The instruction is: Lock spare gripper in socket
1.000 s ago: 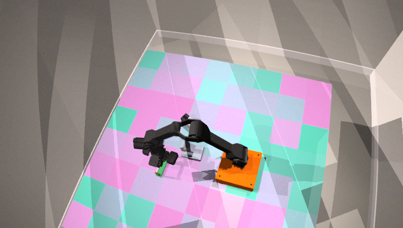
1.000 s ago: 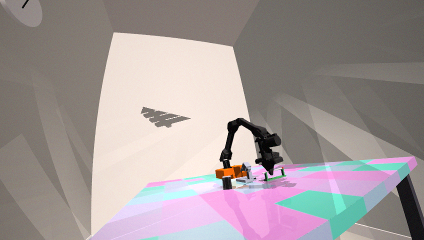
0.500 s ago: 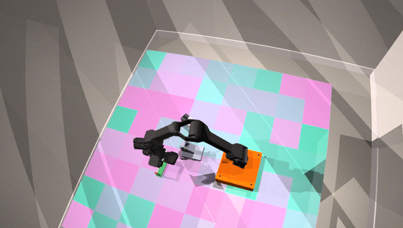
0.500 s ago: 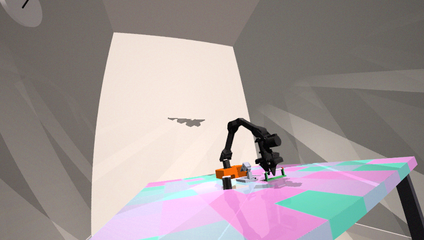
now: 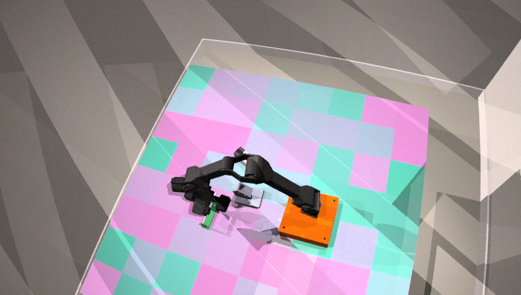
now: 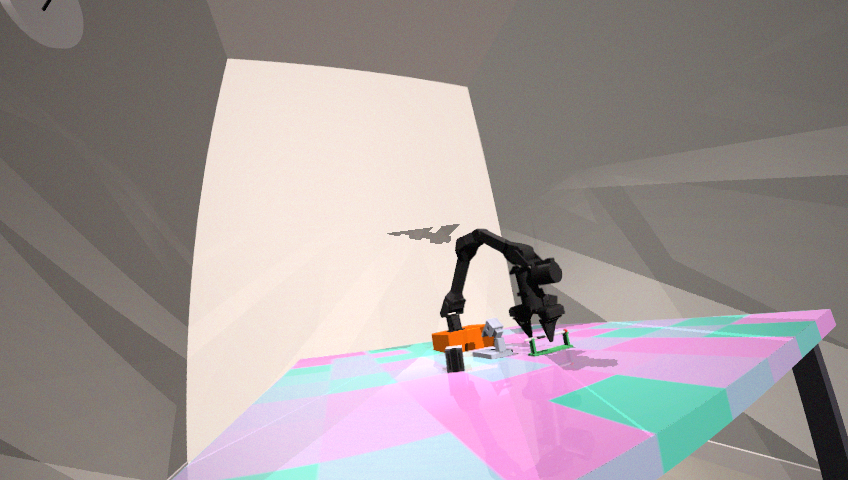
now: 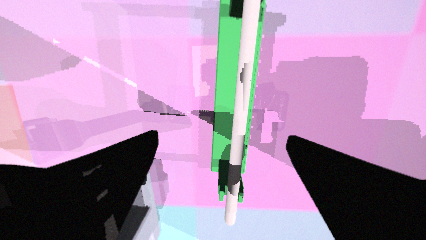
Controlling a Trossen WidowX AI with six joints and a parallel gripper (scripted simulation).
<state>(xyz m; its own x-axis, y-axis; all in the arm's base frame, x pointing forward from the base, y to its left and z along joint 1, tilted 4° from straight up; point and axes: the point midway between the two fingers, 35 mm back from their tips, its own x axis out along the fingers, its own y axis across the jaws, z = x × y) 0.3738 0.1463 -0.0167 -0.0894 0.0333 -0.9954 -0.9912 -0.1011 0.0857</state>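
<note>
My gripper tip is 20 mm to the right of the green rack and 10 mm above it. Round my gripper tip: grey mount: 90 mm behind, 110 mm to the right, 20 mm above; spare gripper: 30 mm behind, 250 mm to the right, 10 mm below.
</note>
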